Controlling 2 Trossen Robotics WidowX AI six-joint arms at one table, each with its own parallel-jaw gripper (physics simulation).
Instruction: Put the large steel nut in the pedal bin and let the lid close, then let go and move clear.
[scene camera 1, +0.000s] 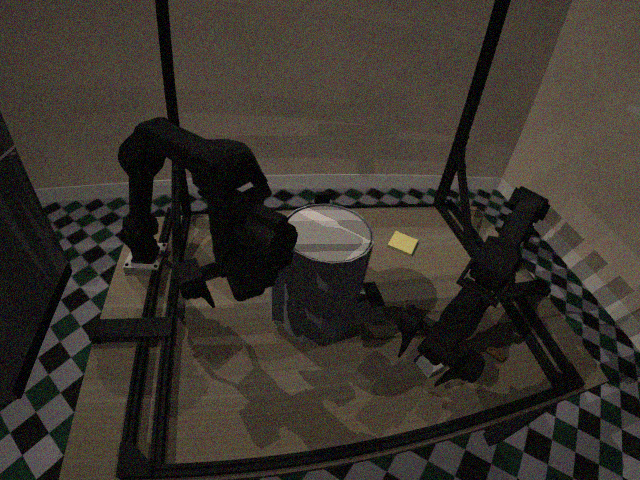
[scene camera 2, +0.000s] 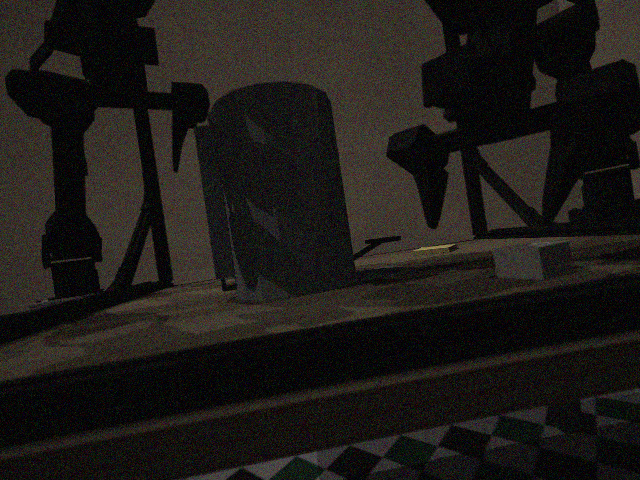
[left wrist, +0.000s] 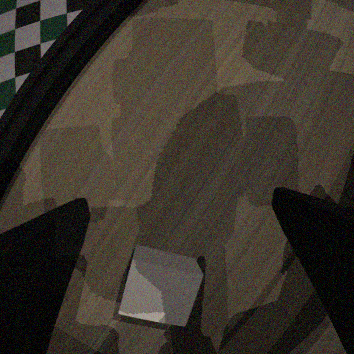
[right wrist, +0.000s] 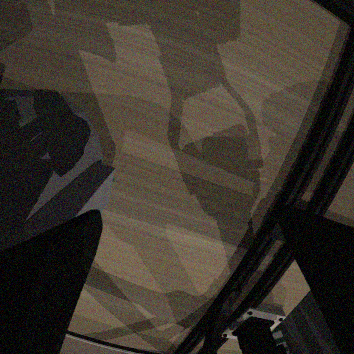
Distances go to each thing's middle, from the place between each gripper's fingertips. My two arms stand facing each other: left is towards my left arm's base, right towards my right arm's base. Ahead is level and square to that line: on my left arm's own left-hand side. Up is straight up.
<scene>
Now: left hand 190 mm below the pale bin lid (scene camera 1: 325, 233), 190 mm past it and 180 mm to the left of it.
The pale bin lid is 16 cm to the left of my right hand, 8 cm behind it and 7 cm above it.
</scene>
